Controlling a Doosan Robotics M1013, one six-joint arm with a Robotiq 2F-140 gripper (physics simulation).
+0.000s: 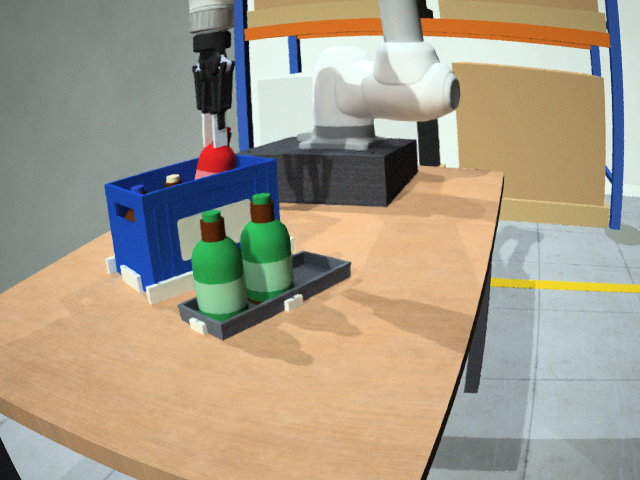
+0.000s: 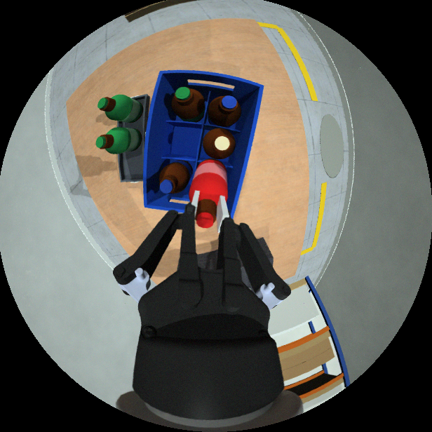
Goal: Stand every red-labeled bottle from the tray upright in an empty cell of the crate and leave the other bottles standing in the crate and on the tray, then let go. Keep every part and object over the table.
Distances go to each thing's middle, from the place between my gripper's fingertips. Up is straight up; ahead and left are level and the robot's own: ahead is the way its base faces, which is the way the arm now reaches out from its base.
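Labels:
Here is the red-labeled bottle (image 1: 211,161), and my gripper is 5 cm above it.

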